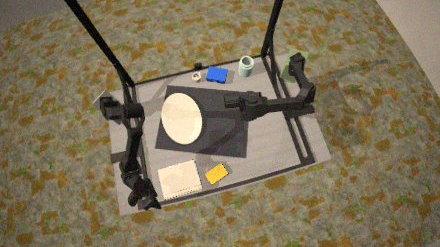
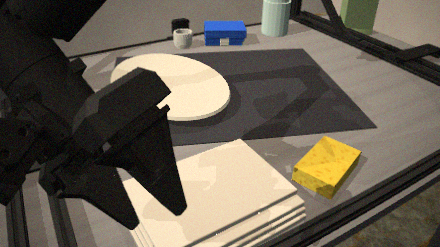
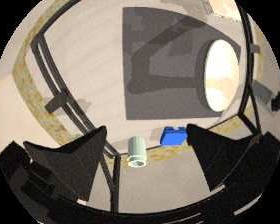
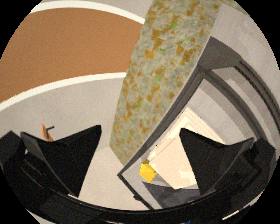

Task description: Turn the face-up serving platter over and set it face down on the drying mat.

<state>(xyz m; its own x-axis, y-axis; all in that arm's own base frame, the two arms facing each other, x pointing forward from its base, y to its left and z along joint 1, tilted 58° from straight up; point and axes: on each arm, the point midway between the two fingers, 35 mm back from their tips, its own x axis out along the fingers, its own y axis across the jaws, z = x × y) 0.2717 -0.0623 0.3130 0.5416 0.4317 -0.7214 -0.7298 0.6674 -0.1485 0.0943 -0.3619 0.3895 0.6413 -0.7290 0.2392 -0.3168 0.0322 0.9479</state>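
The cream oval serving platter lies 410 mm behind my right hand, 190 mm to the left of it and 150 mm below it. Round my right hand: blue box (630 mm behind, 460 mm to the left, 130 mm below); then small cup (650 mm behind, 340 mm to the left, 140 mm below); then dark drying mat (370 mm behind, 320 mm to the left, 160 mm below).
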